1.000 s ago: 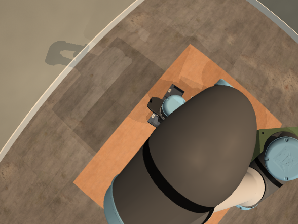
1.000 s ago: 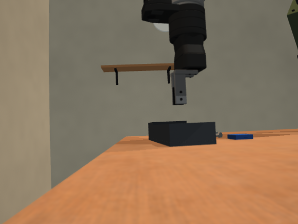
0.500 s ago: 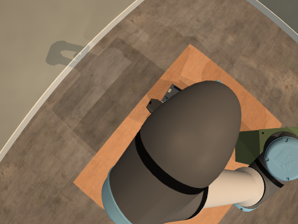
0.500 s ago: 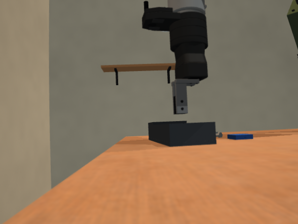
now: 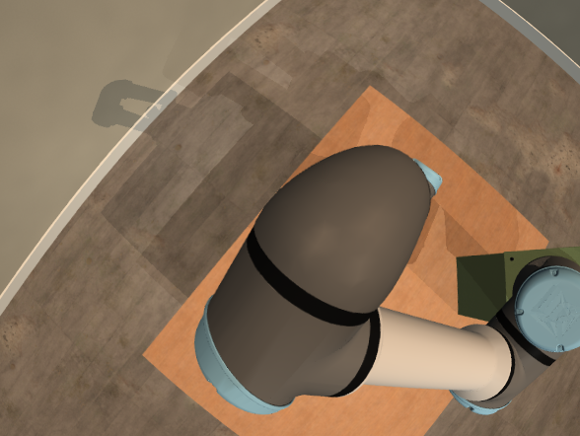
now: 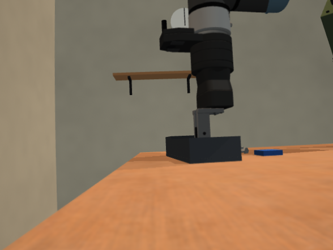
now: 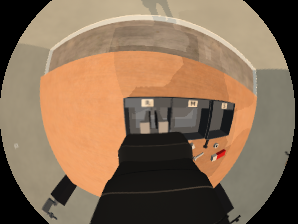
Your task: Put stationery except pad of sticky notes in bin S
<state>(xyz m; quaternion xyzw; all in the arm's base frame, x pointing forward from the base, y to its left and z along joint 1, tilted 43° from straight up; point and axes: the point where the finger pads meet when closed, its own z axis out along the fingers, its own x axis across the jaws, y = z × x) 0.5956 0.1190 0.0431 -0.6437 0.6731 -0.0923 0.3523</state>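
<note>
My gripper is now 10 cm to the left of the white clip-like piece, 9 cm past it and 3 cm above it. From my hand the other things lie so: dark bin: 8 cm to the right, 2 cm below; black screw: 16 cm to the right, 8 cm behind, 4 cm below; blue pad: 14 cm behind, 5 cm to the right, 4 cm below.
</note>
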